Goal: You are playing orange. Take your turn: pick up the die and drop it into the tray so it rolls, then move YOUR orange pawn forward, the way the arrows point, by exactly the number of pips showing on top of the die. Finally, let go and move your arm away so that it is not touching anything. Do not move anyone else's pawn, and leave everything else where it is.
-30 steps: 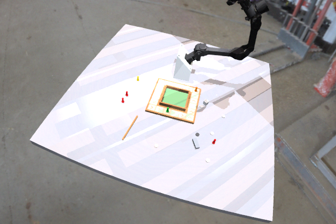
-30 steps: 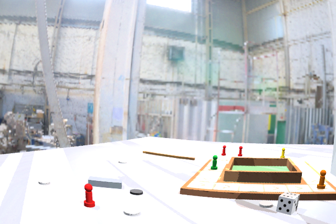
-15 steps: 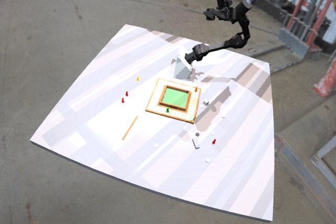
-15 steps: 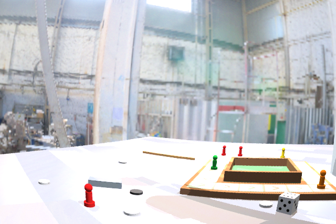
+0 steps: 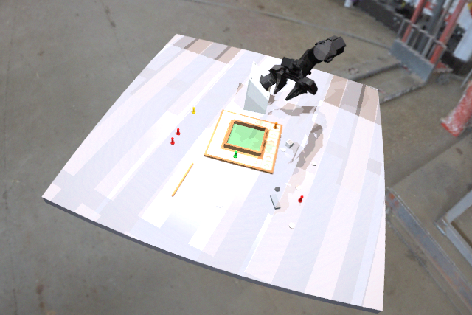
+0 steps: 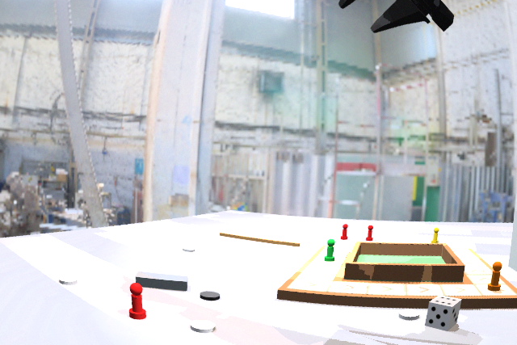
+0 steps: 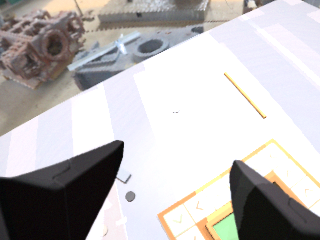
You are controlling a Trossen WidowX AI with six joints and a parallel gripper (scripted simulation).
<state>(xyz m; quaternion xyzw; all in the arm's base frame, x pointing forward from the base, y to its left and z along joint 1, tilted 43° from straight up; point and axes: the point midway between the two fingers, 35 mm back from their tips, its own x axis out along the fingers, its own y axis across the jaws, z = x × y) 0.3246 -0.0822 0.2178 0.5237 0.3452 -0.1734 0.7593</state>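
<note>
Right now the white die is 32 cm below my gripper tip, 11 cm behind it and 10 cm to the left of it. Round my gripper tip: tray: 32 cm below, 9 cm to the right, 7 cm behind; orange pawn: 30 cm below, 18 cm behind, 2 cm to the left; green pawn: 30 cm below, 11 cm to the right, 4 cm ahead.
</note>
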